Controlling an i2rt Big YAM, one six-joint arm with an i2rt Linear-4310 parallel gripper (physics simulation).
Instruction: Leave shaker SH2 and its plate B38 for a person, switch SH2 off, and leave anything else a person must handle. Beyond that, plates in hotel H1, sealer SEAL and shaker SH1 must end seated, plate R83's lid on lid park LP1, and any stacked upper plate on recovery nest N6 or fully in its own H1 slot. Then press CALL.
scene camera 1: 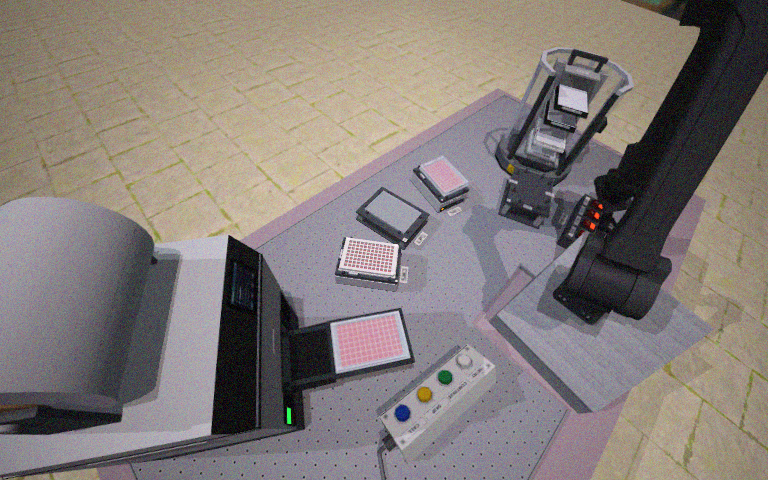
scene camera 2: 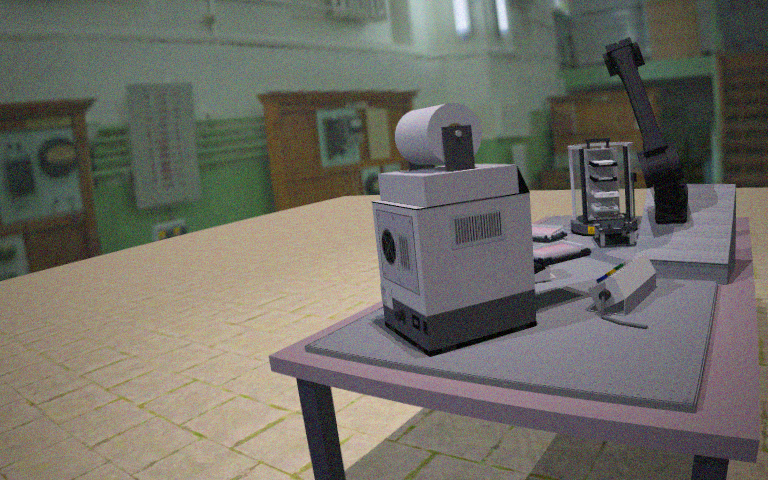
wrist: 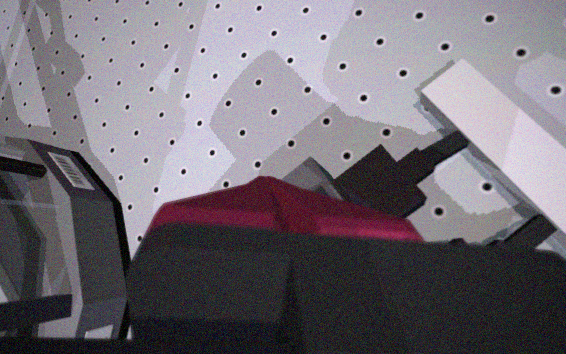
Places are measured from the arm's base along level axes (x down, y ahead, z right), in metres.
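Where they show: gripper, fingertip midpoint: [scene camera 1: 604, 196] [wrist: 263, 191]; arm's base, link origin: [scene camera 1: 591, 286] [scene camera 2: 672, 205].
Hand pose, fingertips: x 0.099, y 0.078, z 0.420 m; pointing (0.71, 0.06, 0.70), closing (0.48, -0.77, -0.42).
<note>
Things, the pixels of their top centre, and the offset from my fingertips. "spot": a spot on its surface instead.
- black plug, top centre: [wrist: 376, 189] dx +0.029, dy -0.038, dz -0.015 m
- switch strip, surface spot: [scene camera 1: 578, 222] spot: dx +0.024, dy +0.007, dz -0.129 m
- hotel, top centre: [scene camera 1: 592, 60] [scene camera 2: 599, 138] dx -0.274, dy +0.249, dz +0.048 m
- white-topped plate, top centre: [scene camera 1: 573, 97] [scene camera 2: 602, 161] dx -0.194, dy +0.232, dz +0.005 m
- white-framed pink plate, top centre: [scene camera 1: 369, 255] dx -0.004, dy +0.290, dz -0.663 m
- dark frame with a grey top, top centre: [scene camera 1: 393, 210] dx +0.020, dy +0.367, dz -0.514 m
- sealer, top centre: [scene camera 2: 439, 105] dx -0.391, dy +0.269, dz -1.022 m
- button box, surface spot: [scene camera 1: 477, 381] spot: dx -0.018, dy -0.040, dz -0.691 m
My gripper [wrist: 263, 191] is shut on nothing; its dark red fingertips hang over the bare perforated table, next to a black plug [wrist: 378, 184]. In scene camera 1 it is at the right edge by the switch strip [scene camera 1: 578, 222], where red rockers glow. The hotel [scene camera 1: 574, 57] [scene camera 2: 584, 183] stands at the back right with plates in its slots; a white-topped plate [scene camera 1: 573, 99] sits high in it. A pink plate [scene camera 1: 444, 176] rests on a shaker with an amber light. A white-framed pink plate [scene camera 1: 369, 257] rests on another shaker. A pink plate [scene camera 1: 369, 341] lies on the sealer's tray.
A dark frame with a grey top [scene camera 1: 393, 212] lies between the two shakers. The sealer [scene camera 1: 246, 333] [scene camera 2: 454, 257] fills the left. The button box [scene camera 1: 477, 381] carries blue, yellow, green and white buttons. The arm's base [scene camera 1: 592, 281] stands on a raised plate at the right.
</note>
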